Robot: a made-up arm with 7 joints. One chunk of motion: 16 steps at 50 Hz.
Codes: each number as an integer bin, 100 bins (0 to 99) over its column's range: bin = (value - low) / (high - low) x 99, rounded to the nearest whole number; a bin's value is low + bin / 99 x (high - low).
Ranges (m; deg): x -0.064..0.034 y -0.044..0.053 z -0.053..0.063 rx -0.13..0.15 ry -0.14..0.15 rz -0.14..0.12
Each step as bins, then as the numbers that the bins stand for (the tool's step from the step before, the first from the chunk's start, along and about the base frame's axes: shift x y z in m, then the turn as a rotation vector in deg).
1 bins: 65 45 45 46 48 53
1 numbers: 0.00034 0.00009 -0.00027 0.000 0.001 -0.001
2 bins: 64 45 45 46 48 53
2 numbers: -0.00065 0.00009 -0.00027 0.000 0.001 -0.001
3 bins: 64 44 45 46 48 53
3 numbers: -0.00065 -0.00089 -0.00027 0.000 0.001 -0.001
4 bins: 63 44 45 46 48 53
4 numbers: -0.00164 -0.00089 -0.00027 0.000 0.001 -0.001
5 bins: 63 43 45 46 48 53
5 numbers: -0.00164 -0.00187 -0.00027 0.000 0.001 -0.001
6 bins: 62 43 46 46 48 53
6 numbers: -0.00263 -0.00187 0.00090 0.000 0.001 -0.001
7 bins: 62 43 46 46 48 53
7 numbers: -0.00263 -0.00187 0.00090 0.000 0.001 -0.001
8 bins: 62 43 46 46 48 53
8 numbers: -0.00263 -0.00187 0.00090 0.000 0.001 -0.001
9 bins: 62 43 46 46 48 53
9 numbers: -0.00263 -0.00187 0.00090 0.000 0.001 -0.001
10 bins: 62 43 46 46 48 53
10 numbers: -0.00263 -0.00187 0.00090 0.000 0.001 -0.001
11 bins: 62 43 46 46 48 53
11 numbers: -0.00263 -0.00187 0.00090 0.000 0.001 -0.001
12 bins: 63 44 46 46 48 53
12 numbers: -0.00164 -0.00089 0.00090 0.000 0.001 -0.001
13 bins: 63 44 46 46 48 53
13 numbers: -0.00164 -0.00089 0.00090 0.000 0.001 -0.001
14 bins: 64 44 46 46 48 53
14 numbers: -0.00065 -0.00089 0.00090 0.000 0.001 -0.001
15 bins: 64 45 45 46 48 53
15 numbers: -0.00065 0.00009 -0.00027 0.000 0.001 -0.001
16 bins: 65 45 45 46 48 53
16 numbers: 0.00034 0.00009 -0.00027 0.000 0.001 -0.001
